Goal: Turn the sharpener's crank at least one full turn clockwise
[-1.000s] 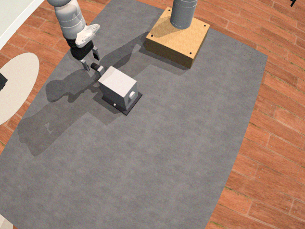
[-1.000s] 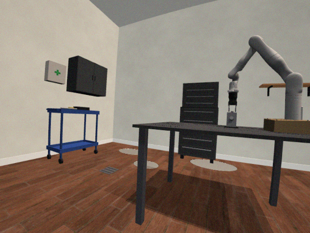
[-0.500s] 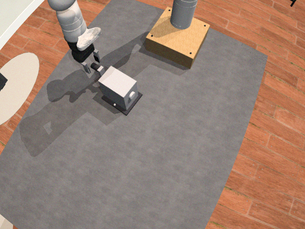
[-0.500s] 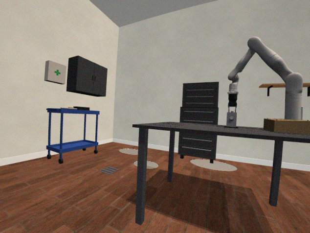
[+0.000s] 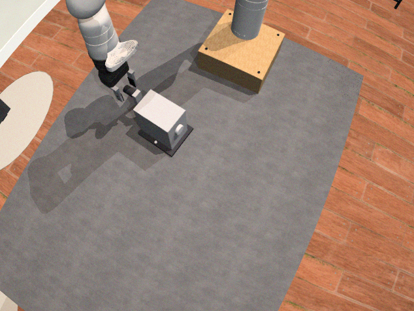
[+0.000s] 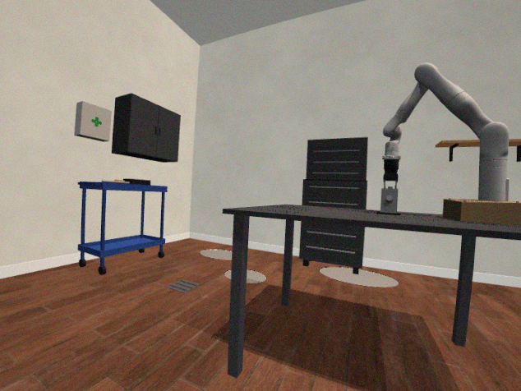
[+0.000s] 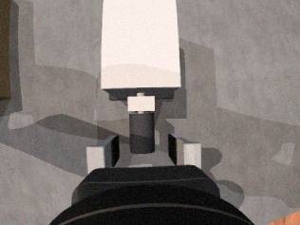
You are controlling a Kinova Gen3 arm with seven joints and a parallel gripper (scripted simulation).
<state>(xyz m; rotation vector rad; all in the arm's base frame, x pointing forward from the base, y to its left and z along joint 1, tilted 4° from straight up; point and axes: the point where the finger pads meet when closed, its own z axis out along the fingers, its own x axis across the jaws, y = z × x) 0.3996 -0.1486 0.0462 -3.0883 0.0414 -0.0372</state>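
Right now the dark handle is 10 mm to the left of my hand.
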